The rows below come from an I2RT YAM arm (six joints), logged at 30 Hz.
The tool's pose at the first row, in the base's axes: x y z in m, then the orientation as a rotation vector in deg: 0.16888 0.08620 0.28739 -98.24 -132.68 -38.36
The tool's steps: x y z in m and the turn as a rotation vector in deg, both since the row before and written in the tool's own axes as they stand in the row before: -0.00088 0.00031 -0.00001 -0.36 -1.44 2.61; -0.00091 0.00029 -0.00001 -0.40 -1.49 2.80; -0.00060 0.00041 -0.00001 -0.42 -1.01 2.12; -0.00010 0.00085 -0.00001 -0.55 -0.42 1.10; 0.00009 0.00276 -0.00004 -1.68 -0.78 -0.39; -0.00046 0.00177 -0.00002 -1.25 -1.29 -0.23; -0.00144 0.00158 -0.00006 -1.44 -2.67 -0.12; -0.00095 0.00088 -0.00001 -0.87 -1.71 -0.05; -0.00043 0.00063 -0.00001 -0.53 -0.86 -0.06; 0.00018 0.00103 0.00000 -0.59 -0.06 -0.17; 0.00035 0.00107 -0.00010 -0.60 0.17 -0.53; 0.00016 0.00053 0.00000 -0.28 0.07 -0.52; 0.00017 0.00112 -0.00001 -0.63 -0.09 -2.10; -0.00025 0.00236 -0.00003 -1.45 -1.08 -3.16; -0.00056 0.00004 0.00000 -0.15 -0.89 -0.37
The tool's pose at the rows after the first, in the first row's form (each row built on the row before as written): 0.16945 0.08551 0.28712 -102.15 -130.97 -37.32; 0.16997 0.08476 0.28684 -106.27 -129.00 -36.22; 0.17050 0.08428 0.28671 -109.33 -127.37 -35.61; 0.17134 0.08428 0.28686 -110.99 -126.47 -35.78; 0.17400 0.08458 0.28752 -111.98 -127.54 -37.25; 0.17578 0.08429 0.28781 -113.31 -128.68 -37.76; 0.17752 0.08305 0.28780 -115.92 -130.48 -37.32; 0.17851 0.08221 0.28779 117.20 131.14 36.82; 0.17917 0.08184 0.28788 116.76 130.31 36.35; 0.18012 0.08208 0.28825 116.28 129.96 36.86; 0.18105 0.08245 0.28877 115.37 130.04 37.62; 0.18152 0.08264 0.28899 114.60 130.30 37.94; 0.18254 0.08289 0.28942 111.64 131.51 38.30; 0.18477 0.08290 0.29024 106.87 132.28 38.26; 0.18494 0.08237 0.29015 106.25 131.91 37.41
